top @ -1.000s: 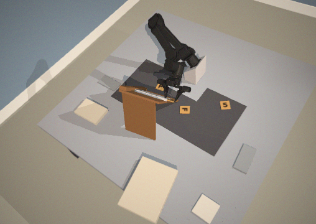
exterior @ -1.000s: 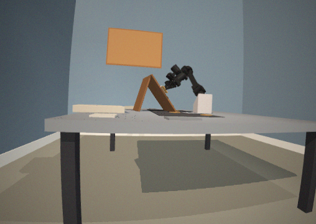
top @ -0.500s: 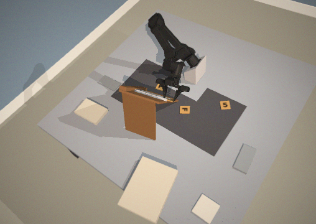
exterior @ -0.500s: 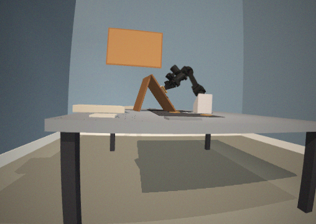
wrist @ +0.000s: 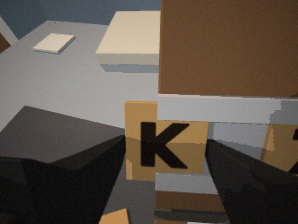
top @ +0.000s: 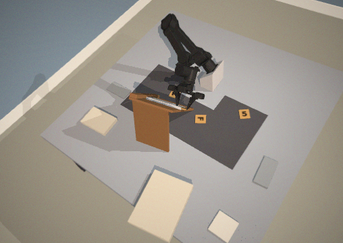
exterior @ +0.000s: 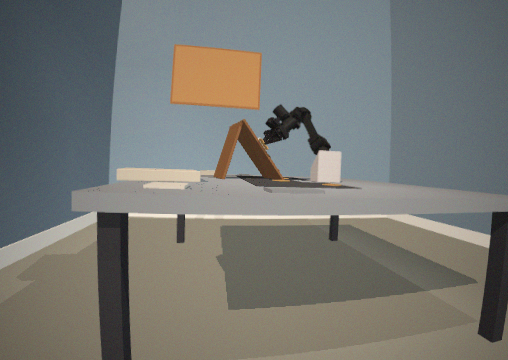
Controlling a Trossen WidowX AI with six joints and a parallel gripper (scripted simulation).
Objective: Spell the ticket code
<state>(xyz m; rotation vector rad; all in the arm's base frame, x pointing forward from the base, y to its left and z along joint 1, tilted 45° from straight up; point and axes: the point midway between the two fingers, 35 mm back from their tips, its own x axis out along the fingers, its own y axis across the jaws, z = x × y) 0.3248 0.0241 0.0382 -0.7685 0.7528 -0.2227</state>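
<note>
The white ticket is 60 mm behind my gripper tip, 70 mm to the right of it and 90 mm below it. The rest, counted from my gripper tip: f tile (80 mm behind, 60 mm to the left, 170 mm below); then k tile (right at my gripper tip); then y tile (10 mm ahead, 150 mm to the right).
</note>
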